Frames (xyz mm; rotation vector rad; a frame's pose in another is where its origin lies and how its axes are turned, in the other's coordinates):
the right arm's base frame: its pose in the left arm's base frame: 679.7 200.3 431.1 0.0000 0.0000 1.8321
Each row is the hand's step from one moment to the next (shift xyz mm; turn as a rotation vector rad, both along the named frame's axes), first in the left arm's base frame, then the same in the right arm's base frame.
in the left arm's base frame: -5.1 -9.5 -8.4 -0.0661 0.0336 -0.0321
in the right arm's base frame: -7.9 7.4 -8.4 0.0495 0.0552 -0.0321
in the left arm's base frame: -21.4 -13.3 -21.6 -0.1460 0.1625 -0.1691
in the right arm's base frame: -7.3 24.1 -21.6 0.1947 0.0991 -0.1691
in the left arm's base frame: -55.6 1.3 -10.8 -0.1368 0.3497 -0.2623
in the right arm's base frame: 15.6 53.4 -10.8 0.3732 0.0418 -0.2623
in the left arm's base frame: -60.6 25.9 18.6 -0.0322 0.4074 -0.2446
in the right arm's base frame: 40.7 51.9 18.6 0.4019 -0.0741 -0.2446
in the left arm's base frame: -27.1 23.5 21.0 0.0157 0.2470 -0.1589
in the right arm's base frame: 29.7 20.1 21.0 0.2346 -0.0790 -0.1589
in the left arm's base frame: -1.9 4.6 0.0 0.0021 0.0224 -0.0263
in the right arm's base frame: 4.9 0.6 0.0 0.0211 -0.0078 -0.0263
